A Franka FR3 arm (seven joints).
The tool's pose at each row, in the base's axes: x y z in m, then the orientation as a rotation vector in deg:
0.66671 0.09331 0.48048 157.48 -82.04 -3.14
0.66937 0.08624 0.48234 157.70 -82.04 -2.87
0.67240 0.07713 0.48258 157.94 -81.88 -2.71
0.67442 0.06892 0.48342 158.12 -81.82 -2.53
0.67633 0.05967 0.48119 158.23 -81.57 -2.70
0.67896 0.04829 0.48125 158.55 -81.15 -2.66
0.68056 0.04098 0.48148 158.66 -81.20 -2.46
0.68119 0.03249 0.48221 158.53 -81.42 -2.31
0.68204 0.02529 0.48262 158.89 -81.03 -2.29
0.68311 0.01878 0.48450 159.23 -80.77 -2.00
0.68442 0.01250 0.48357 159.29 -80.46 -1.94
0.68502 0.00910 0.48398 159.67 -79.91 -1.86
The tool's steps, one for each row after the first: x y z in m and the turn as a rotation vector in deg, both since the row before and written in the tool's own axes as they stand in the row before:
0.00730 0.00197 -0.00184 0.25 0.07 -0.07
0.00920 0.00276 -0.00020 0.17 0.03 -0.16
0.00787 0.00312 -0.00078 0.17 0.05 -0.09
0.00868 0.00369 0.00231 -0.06 -0.09 -0.18
0.01080 0.00446 0.00002 0.09 -0.01 -0.34
0.00686 0.00299 -0.00018 0.16 0.06 0.00
0.00725 0.00448 -0.00063 0.03 0.09 0.17
0.00634 0.00352 -0.00033 0.13 -0.05 -0.33
0.00588 0.00303 -0.00183 0.25 0.09 -0.25
0.00585 0.00262 0.00097 -0.06 0.08 -0.19
0.00309 0.00155 -0.00038 0.10 0.01 -0.43

